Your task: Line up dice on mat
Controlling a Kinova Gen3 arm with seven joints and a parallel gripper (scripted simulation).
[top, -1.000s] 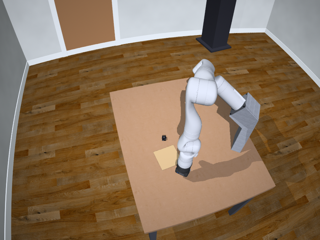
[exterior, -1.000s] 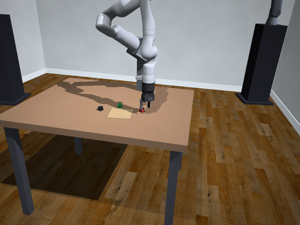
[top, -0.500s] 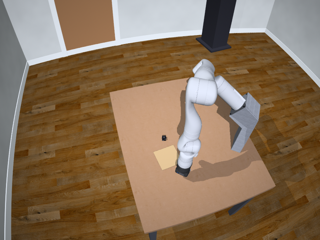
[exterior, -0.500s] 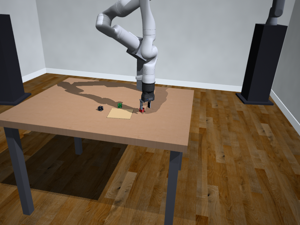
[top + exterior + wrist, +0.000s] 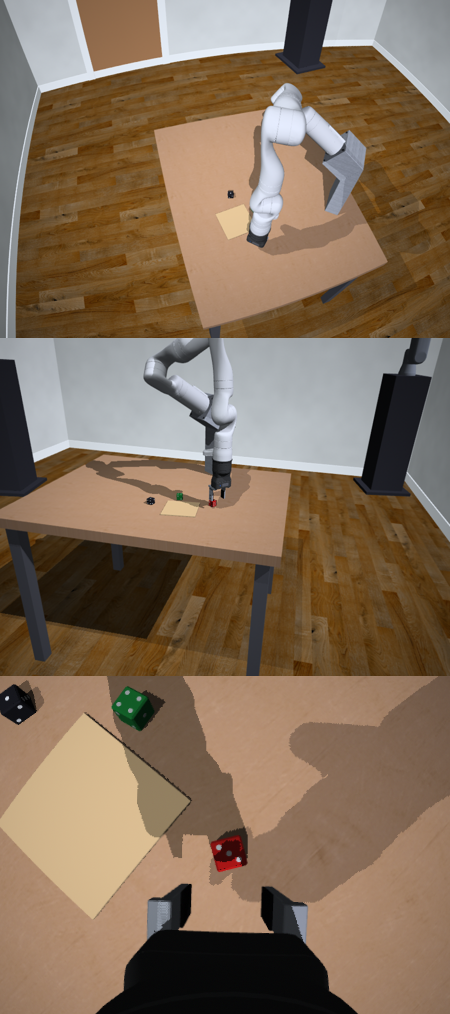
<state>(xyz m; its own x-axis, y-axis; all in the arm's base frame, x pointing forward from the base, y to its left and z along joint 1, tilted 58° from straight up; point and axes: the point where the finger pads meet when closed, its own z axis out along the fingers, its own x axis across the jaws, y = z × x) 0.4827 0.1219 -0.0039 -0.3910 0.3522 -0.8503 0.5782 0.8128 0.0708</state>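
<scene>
Right now my hand is 5 cm above the red die, 3 cm past it and 2 cm to the left of it. Round my hand: green die (17 cm to the right, 8 cm behind, 5 cm below); then tan mat (15 cm to the right, 6 cm below, 2 cm ahead); then black die (28 cm to the right, 5 cm below, 2 cm behind).
</scene>
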